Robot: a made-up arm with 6 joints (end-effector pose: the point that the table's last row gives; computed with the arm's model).
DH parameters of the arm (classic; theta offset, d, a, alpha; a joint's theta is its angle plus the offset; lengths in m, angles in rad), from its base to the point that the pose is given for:
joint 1: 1.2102 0 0.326 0
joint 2: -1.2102 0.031 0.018 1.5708
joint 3: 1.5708 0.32 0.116 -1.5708
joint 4: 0 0.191 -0.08 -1.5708
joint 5: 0 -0.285 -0.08 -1.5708
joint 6: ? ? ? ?
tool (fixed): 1.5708 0.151 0 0
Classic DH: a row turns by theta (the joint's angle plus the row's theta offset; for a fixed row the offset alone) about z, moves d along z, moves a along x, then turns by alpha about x.
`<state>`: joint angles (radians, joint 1 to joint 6).
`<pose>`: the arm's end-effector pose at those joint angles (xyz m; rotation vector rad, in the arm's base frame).
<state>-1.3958 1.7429 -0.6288 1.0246 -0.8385 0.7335</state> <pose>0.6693 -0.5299 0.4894 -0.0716 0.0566 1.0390</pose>
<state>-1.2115 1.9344 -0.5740 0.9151 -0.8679 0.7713</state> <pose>0.8205 -0.3642 0.4729 0.0627 -0.0042 1.3734</pose>
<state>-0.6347 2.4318 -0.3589 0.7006 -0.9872 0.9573</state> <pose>0.9269 0.3532 0.4190 0.6115 0.0960 2.4172</pose>
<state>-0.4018 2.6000 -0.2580 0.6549 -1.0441 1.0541</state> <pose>0.7914 0.6354 0.3986 0.8665 0.2887 2.8182</pose>
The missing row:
joint 6: 1.5708 0.068 0.043 1.5708
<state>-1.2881 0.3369 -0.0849 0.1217 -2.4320 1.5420</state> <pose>-0.3576 -0.3553 0.2672 -0.1325 -1.5679 1.1132</pose>
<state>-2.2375 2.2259 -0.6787 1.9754 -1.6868 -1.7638</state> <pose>0.2284 -0.5535 0.2979 -1.7432 -2.3012 0.8621</pose>
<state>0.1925 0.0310 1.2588 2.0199 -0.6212 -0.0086</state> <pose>-0.3187 0.0701 -0.0141 -1.9609 -1.3431 -0.6018</pose>
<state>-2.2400 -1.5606 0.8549 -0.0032 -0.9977 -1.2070</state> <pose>0.5928 -0.0025 -0.0284 1.1939 -1.2440 0.7498</pose>
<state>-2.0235 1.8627 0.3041 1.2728 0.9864 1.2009</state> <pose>-0.1967 -0.7915 0.4335 0.0798 0.0359 -1.0877</pose>
